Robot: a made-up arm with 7 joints.
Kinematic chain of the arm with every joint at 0, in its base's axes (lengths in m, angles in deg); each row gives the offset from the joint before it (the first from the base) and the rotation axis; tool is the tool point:
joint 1: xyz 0 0 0.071 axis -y
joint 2: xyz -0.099 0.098 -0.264 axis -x
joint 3: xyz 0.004 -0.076 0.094 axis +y
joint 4: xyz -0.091 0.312 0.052 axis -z
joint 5: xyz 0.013 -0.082 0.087 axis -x
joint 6: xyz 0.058 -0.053 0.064 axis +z
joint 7: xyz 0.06 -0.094 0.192 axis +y
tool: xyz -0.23 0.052 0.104
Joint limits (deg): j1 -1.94..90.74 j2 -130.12..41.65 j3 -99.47..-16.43 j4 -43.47..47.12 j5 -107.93..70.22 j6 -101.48..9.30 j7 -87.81..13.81
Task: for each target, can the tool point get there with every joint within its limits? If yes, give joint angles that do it. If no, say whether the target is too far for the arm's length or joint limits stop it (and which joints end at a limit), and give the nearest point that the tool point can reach.
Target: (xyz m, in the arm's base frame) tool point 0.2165 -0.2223 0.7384
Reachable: no: joint limits stop it (at a limit: joint 1, joint 3, joint 6, joint 7) | nearest point -0.0384 -0.1015 0.3928 | short by 0.446 m
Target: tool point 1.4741 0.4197 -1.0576
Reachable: no: too far | nearest point 0.6756 0.2951 -0.4463 | short by 1.013 m
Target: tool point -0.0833 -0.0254 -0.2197
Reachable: yes | joints 32.47 -42.85 -51.49 -29.77 -68.94 -5.42 -45.31
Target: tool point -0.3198 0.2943 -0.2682
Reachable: yes | joints 5.40 19.46 -70.39 27.45 4.70 -51.61 -68.66
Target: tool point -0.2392 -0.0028 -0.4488
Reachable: yes | joints 21.66 -1.12 -55.88 23.78 -83.53 -17.90 -5.79
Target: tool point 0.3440 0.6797 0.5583
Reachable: no: joint limits stop it (at a limit: joint 1, joint 2, joint 3, joint 4, joint 5, joint 6, joint 7) | nearest point 0.2951 0.6358 0.1120 | short by 0.451 m
